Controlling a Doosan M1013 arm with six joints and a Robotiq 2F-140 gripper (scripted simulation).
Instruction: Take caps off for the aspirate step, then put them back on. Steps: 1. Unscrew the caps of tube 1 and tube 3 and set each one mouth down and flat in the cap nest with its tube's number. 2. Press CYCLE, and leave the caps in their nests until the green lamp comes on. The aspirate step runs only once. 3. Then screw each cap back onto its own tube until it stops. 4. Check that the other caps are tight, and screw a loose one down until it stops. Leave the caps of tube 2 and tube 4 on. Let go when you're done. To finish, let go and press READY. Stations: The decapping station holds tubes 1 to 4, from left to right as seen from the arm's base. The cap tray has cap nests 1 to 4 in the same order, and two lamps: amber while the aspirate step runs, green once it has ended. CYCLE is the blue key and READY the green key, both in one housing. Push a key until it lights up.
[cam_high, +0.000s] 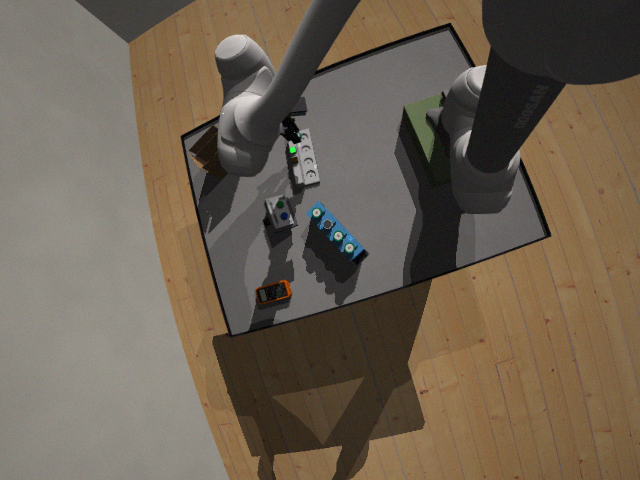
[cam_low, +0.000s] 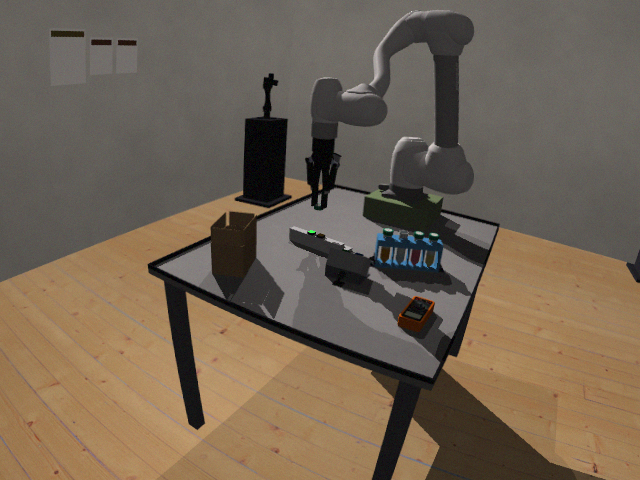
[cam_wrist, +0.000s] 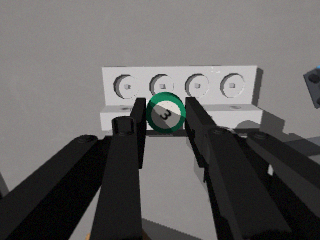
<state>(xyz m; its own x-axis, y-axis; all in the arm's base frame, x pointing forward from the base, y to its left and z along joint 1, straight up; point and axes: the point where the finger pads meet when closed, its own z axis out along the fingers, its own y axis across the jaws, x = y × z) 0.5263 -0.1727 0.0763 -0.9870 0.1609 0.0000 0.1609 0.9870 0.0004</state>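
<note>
Right now my hand is 370 mm to the right of the cap 2, 50 mm above it and 10 mm past it. The rest, counted from my hand: key housing: 200 mm to the left, 170 mm ahead, 110 mm below; then green key: 180 mm to the left, 150 mm ahead, 100 mm below; then blue key: 220 mm to the left, 150 mm ahead, 100 mm below.
</note>
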